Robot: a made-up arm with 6 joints.
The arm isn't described. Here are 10 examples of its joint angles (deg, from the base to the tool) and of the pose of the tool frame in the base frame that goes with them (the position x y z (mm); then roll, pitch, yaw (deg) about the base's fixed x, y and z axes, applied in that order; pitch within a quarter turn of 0, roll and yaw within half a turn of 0).
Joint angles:
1: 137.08 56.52 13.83 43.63 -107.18 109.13
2: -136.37 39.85 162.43 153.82 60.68 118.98
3: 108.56 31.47 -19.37 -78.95 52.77 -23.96
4: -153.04 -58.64 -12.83 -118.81 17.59 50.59
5: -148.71 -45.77 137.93 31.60 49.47 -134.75
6: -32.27 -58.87 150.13 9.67 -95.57 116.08
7: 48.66 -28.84 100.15 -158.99 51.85 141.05
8: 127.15 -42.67 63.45 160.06 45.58 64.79
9: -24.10 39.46 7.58 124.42 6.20 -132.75
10: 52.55 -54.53 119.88 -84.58 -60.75 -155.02
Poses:
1: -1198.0 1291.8 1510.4 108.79 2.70 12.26
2: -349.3 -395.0 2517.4 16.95 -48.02 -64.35
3: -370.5 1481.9 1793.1 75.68 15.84 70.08
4: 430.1 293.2 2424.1 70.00 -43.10 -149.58
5: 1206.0 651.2 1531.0 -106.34 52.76 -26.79
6: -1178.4 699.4 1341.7 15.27 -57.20 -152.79
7: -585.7 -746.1 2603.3 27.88 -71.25 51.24
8: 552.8 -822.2 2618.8 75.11 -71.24 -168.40
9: 1572.0 -708.5 1854.6 29.18 45.30 3.18
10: -1057.9 -1122.9 1576.1 67.71 -12.44 -170.15
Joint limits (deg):
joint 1: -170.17..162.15
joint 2: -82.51..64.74
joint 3: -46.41..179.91
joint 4: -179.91..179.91
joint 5: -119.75..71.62
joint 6: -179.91..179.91
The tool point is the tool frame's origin. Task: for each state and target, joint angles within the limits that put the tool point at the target. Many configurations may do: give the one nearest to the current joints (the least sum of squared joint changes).
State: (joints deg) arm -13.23 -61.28 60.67 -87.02 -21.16 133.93
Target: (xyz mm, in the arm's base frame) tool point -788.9 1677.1 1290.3
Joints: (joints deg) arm -62.94 -82.51 73.50 -84.58 -35.06 133.11
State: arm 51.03 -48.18 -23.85 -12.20 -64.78 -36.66
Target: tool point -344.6 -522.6 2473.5
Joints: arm 60.69 -53.44 9.80 -12.11 -55.03 -36.40
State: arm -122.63 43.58 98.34 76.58 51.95 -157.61
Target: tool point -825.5 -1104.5 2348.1
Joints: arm -132.34 63.78 124.23 75.44 63.48 -159.12
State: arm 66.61 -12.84 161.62 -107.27 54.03 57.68
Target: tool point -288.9 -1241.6 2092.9
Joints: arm 72.27 -35.52 127.06 -108.51 43.53 56.27
